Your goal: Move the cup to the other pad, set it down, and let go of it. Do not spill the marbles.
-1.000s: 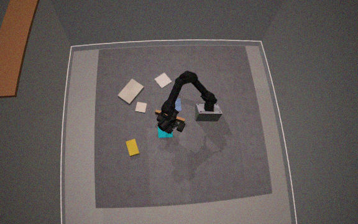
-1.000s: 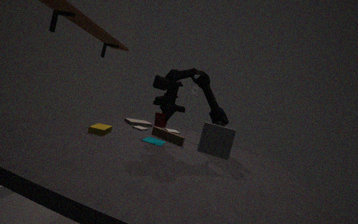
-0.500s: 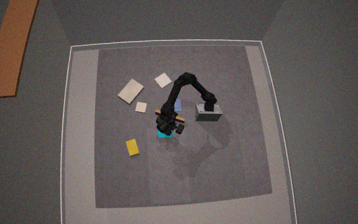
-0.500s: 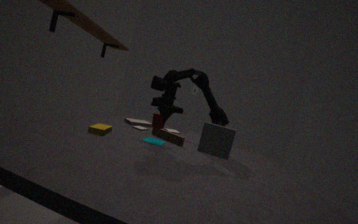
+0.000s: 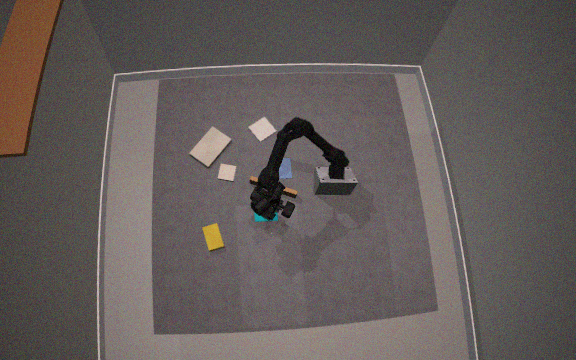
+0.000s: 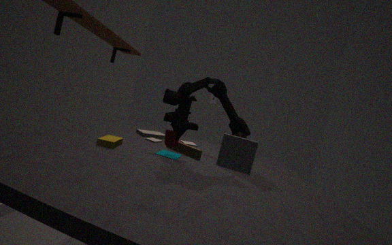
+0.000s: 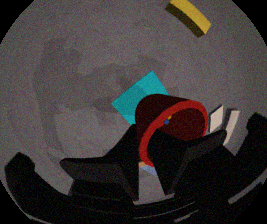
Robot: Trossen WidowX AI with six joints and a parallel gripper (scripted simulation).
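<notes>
Now: gripper tip 90 mm above the cyan pad, 20 mm short of it and 10 mm to the left of it. Round my gripper tip: red cup: 30 mm ahead, 10 mm to the right; then wooden bar: 120 mm to the right, 70 mm below; then light blue pad: 220 mm to the right, 90 mm below, 30 mm behind.
</notes>
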